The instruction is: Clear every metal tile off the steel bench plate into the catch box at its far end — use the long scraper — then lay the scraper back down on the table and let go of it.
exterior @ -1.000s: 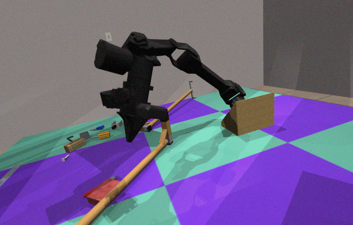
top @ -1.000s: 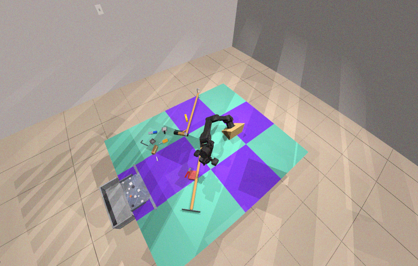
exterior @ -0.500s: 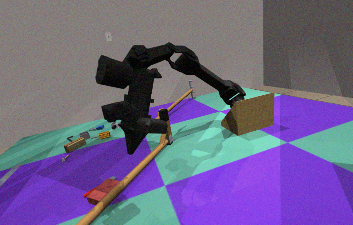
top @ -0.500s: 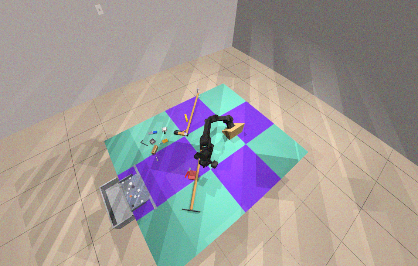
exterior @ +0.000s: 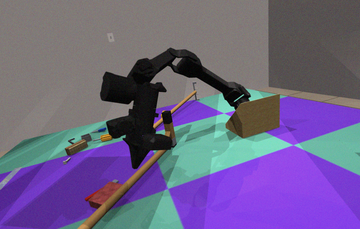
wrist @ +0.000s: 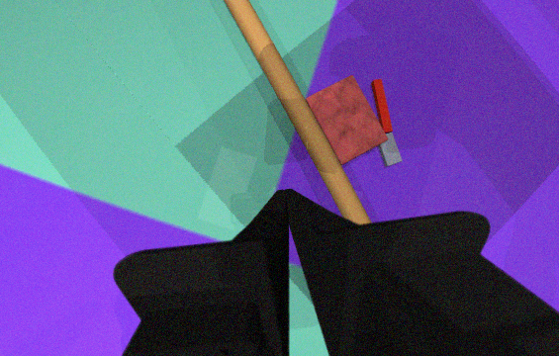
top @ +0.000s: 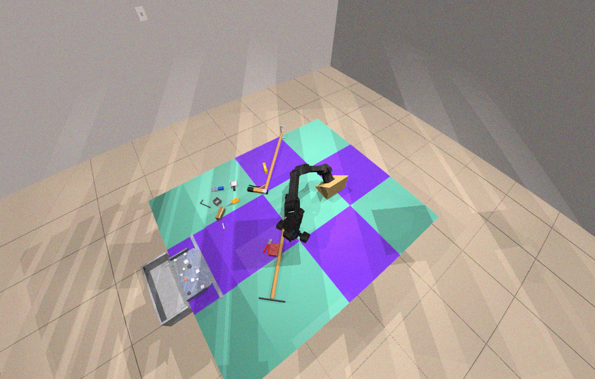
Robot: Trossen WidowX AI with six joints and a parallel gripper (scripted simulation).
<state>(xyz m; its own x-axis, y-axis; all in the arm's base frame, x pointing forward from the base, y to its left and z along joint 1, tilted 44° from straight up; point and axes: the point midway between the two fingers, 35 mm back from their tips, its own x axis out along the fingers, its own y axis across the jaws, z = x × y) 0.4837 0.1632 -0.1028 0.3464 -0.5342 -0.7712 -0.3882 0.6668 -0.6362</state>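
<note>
Right now my gripper tip is 4 cm short of the long scraper, 3 cm to the left of it and 3 cm above it. Round my gripper tip: red block 9 cm ahead, 4 cm to the right, 8 cm below; wooden block 22 cm ahead, 46 cm to the right, 7 cm below; orange screwdriver 11 cm ahead, 49 cm to the right, 7 cm below.
</note>
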